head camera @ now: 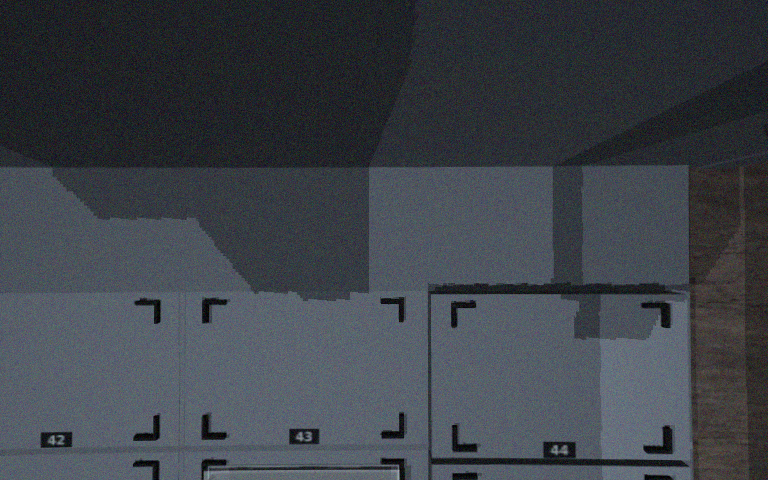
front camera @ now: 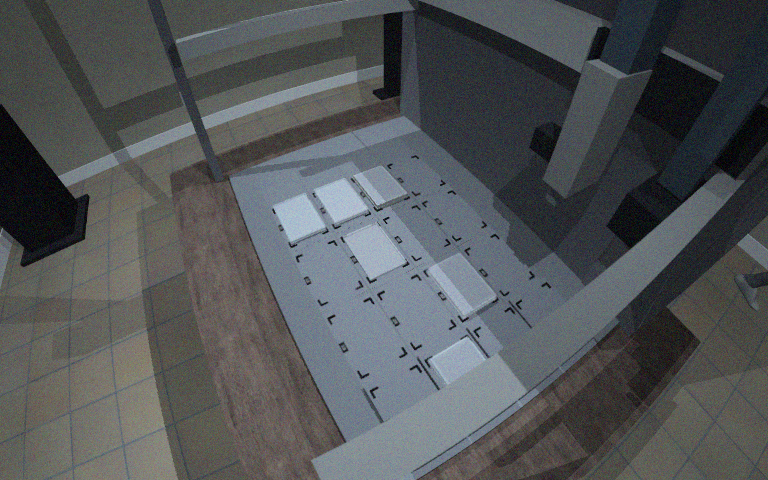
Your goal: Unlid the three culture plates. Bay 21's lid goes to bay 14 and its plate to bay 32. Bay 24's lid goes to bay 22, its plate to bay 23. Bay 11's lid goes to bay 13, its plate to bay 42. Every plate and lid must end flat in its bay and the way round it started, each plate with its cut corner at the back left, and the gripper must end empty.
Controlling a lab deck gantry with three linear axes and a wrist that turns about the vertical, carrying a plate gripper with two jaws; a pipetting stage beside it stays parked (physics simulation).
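Where they show: robot's base, origin of the base link: (front camera: 274, 210).
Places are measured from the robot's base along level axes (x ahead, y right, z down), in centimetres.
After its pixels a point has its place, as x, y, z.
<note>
Culture plates stand in bay 11 (front camera: 299, 217) {7.2, -4.4, -1.7} and bay 21 (front camera: 340, 199) {6.5, -15.1, -1.4} at the far left of the front view. A thin pale rectangular piece (front camera: 374, 250) {23.3, -14.9, -0.8}, apparently a lid, lies in bay 22. A pale plate (front camera: 457, 360) {52.2, -14.8, -2.9} with a light rim stands in bay 24, partly behind the front beam; I cannot tell whether it bears a lid. Bays 13, 14, 23, 32 and 42 hold no plate or lid in the front view. Cut corners are too small to tell. The gripper's jaws do not show in either view.
Another plate (front camera: 380, 185) {7.0, -25.6, -1.4} stands in bay 31, and one more (front camera: 462, 284) {39.7, -25.4, -1.4} (head camera: 303, 474) {39.3, -29.8, -0.8} stands in bay 33, its back edge in the head view. A pale beam (front camera: 566, 316) {61.4, -9.1, -40.0} crosses the front view. A grey housing (front camera: 589, 130) {46.5, -32.8, -38.9} hangs at the back right.
</note>
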